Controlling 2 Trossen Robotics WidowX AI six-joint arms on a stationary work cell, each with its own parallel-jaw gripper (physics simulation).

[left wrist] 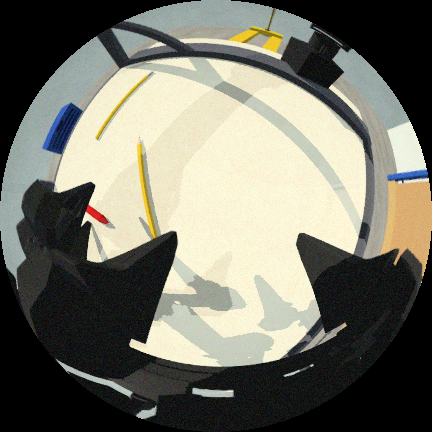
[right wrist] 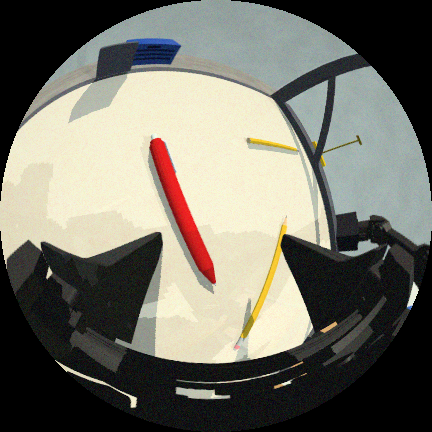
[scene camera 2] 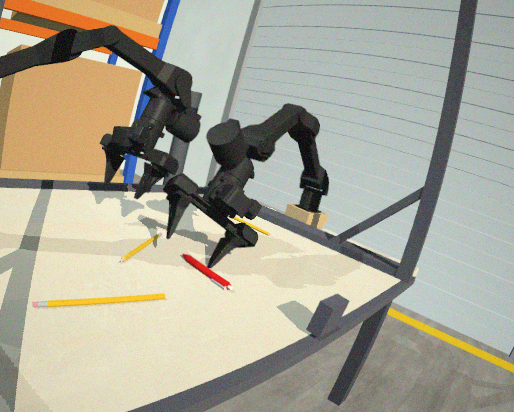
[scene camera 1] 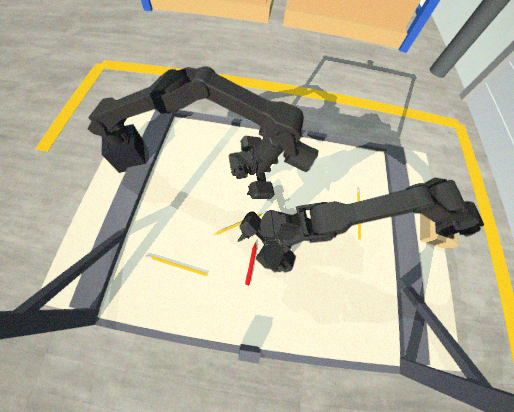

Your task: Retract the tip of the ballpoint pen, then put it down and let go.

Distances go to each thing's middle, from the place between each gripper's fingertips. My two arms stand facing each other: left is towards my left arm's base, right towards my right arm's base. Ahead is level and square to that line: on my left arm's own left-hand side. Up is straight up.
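The small grey block (scene camera 2: 329, 311) is 250 mm behind my right hand, 60 mm to the right of it and 10 mm above it. As for the red ballpoint pen (right wrist: 160, 153), my right gripper is 20 mm above it and 20 mm to the left of it, and also 30 mm past it.
Counted from my left hand, the small grey block is 440 mm behind, 120 mm to the right and 40 mm below. That same left hand is 220 mm past the red ballpoint pen, and I see that it is 80 mm to the left of the pen and 70 mm above it.
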